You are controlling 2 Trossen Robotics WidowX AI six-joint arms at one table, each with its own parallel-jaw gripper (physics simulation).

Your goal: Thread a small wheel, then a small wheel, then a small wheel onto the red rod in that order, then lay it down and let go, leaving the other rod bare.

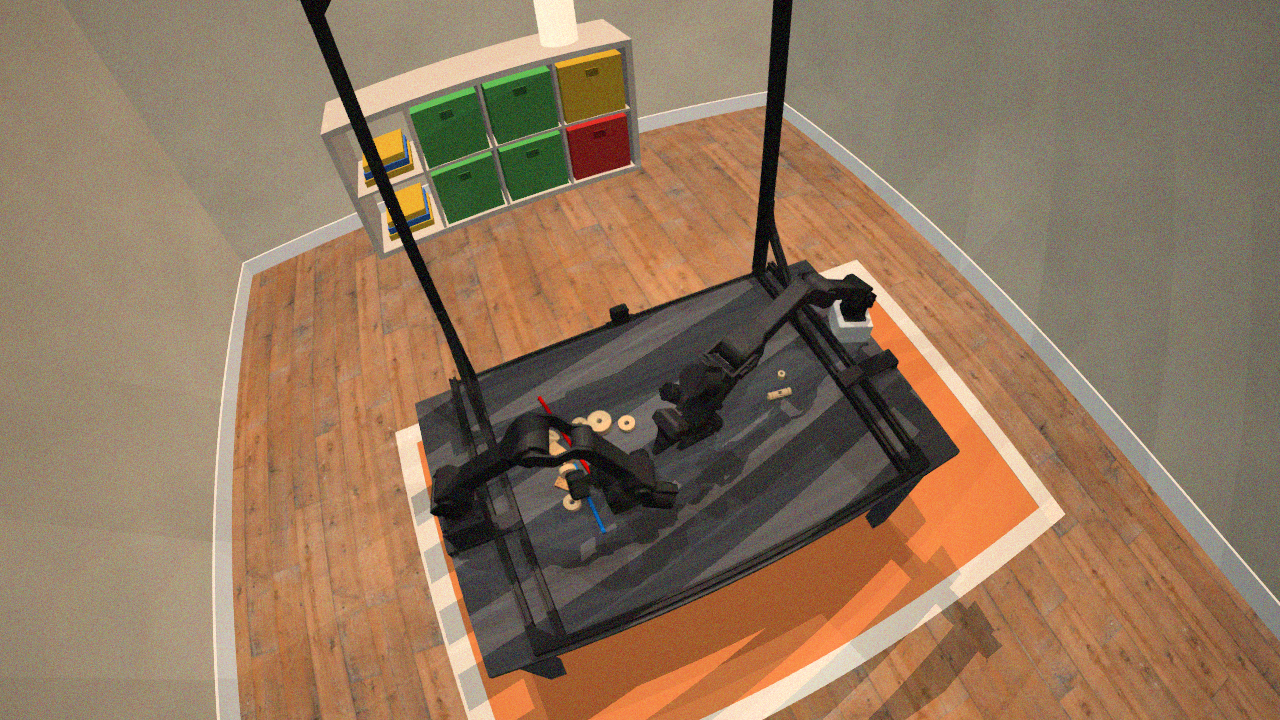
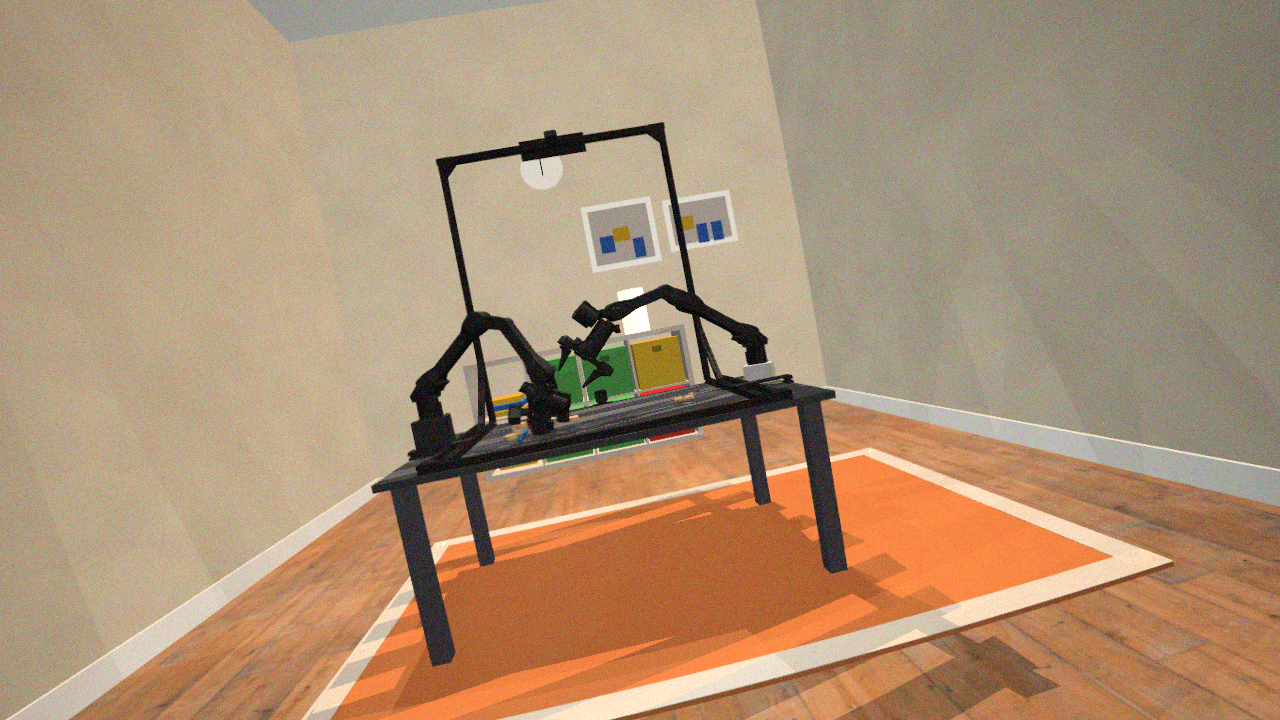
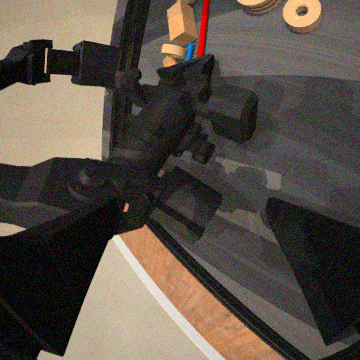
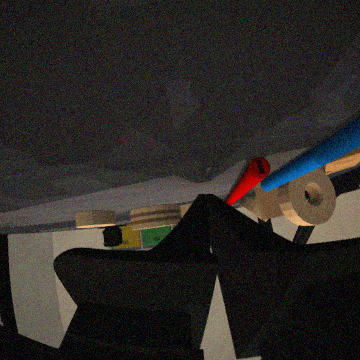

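Observation:
The red rod lies beside the wooden pieces; its visible parts carry no wheel. The blue rod lies near it, partly hidden by the right arm. A small pale wheel lies flat. Another wheel is near the blue rod. My right gripper is shut and empty, its tips near the red rod's near end. My left gripper is open and empty, above the table.
A wider grooved wheel lies beside the small one. A wooden block lies left of the red rod. A small ring and a short wooden piece lie at the table's right. The arms stand close together over the middle.

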